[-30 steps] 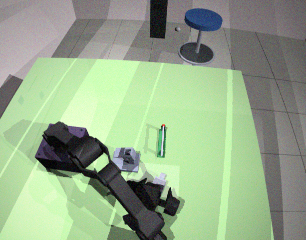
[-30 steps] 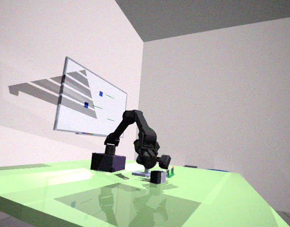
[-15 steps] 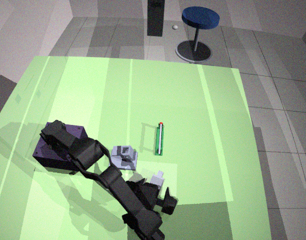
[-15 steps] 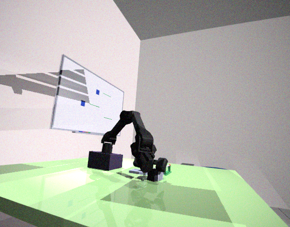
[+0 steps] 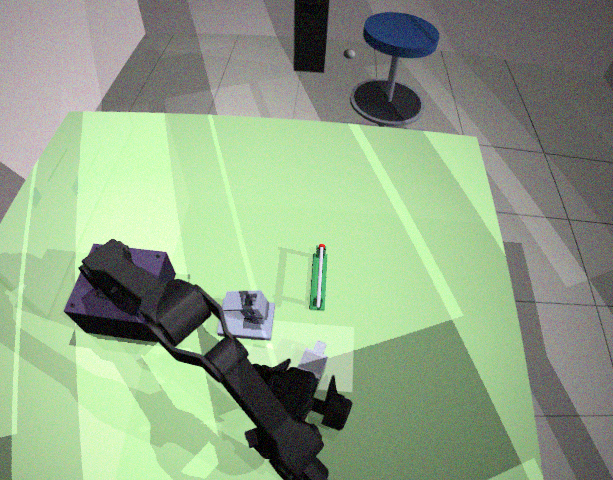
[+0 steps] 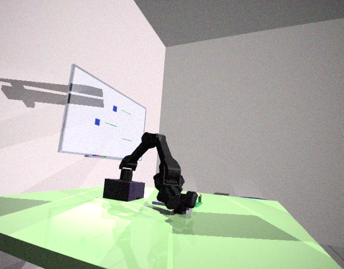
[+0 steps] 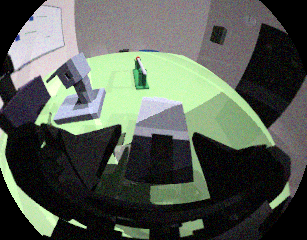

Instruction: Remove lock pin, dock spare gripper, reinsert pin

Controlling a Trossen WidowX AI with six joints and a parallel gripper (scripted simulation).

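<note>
My gripper tip is now 14 cm past the grey mount, 8 cm to the right of it and 2 cm below it. Also, from my gripper tip: spare gripper (right at my gripper tip); then green fixture (2 cm behind, 21 cm to the left).
</note>
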